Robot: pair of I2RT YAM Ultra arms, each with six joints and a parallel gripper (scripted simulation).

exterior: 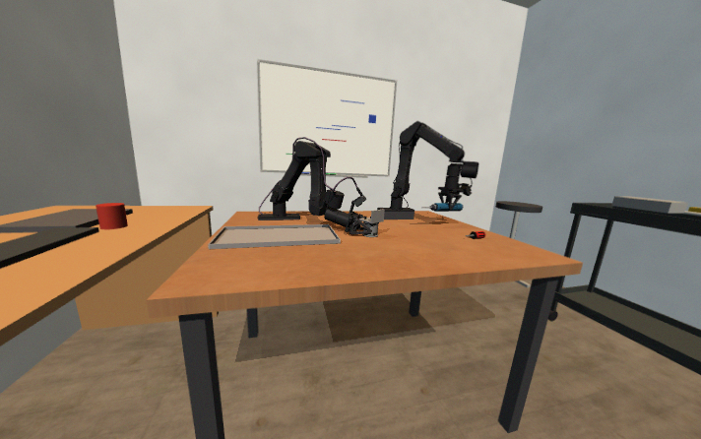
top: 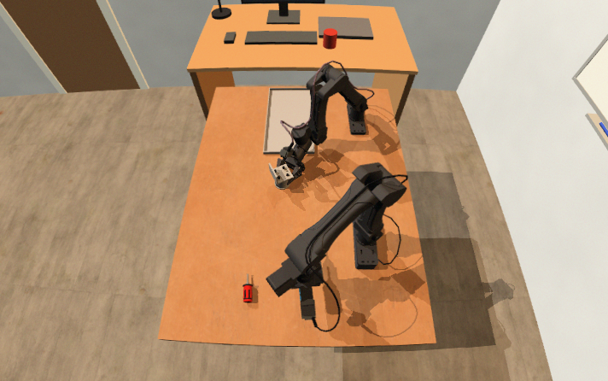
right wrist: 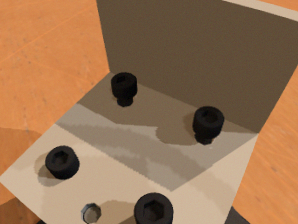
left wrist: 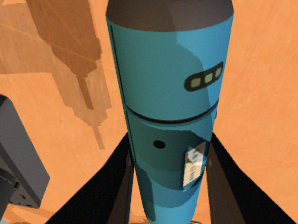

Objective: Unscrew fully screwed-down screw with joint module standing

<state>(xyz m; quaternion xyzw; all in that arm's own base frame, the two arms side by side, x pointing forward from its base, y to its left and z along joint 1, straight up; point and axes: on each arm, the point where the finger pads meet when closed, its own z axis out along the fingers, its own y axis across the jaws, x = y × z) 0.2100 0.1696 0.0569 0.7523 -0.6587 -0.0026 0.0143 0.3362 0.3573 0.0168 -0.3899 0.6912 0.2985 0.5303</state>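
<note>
Now: right hand 50 mm below the l-shaped bracket. The rest, counted from my right hand: small red screwdriver (80 mm ahead, 430 mm to the left, 10 mm below); then grey bit (90 mm behind, 290 mm to the left, 80 mm above); then grey tray (360 mm to the right, 20 mm below).
</note>
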